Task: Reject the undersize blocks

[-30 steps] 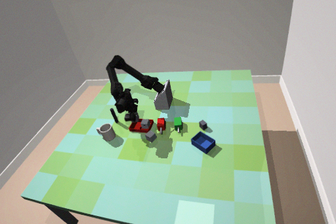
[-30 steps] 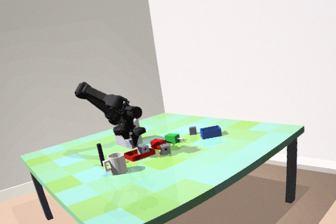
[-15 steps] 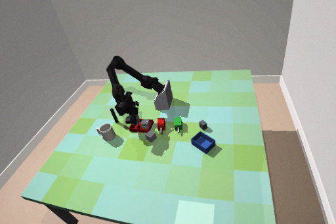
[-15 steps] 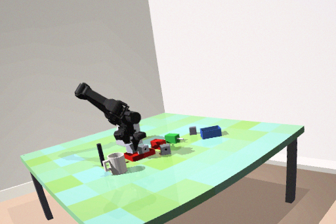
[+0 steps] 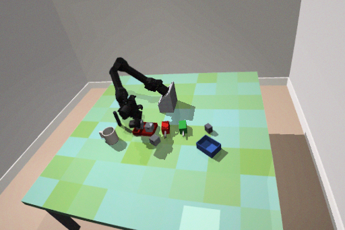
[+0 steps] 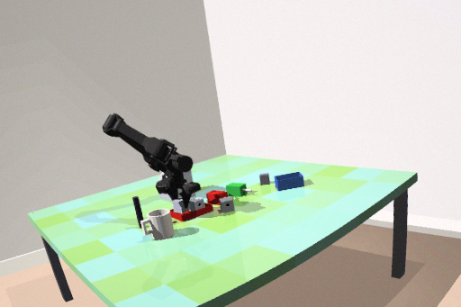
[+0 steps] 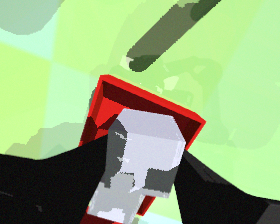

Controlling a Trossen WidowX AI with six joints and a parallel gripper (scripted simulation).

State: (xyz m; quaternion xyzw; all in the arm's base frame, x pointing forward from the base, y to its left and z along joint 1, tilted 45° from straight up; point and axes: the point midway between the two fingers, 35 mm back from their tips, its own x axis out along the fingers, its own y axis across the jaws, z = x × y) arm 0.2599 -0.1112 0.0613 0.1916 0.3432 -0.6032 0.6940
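My gripper tip is 10 mm below the steel block. Also, from my gripper tip: black stick (20 mm behind, 170 mm to the right, 20 mm above); mug (120 mm ahead, 170 mm to the right); red reject tray (10 mm ahead, 30 mm to the left, 30 mm below).
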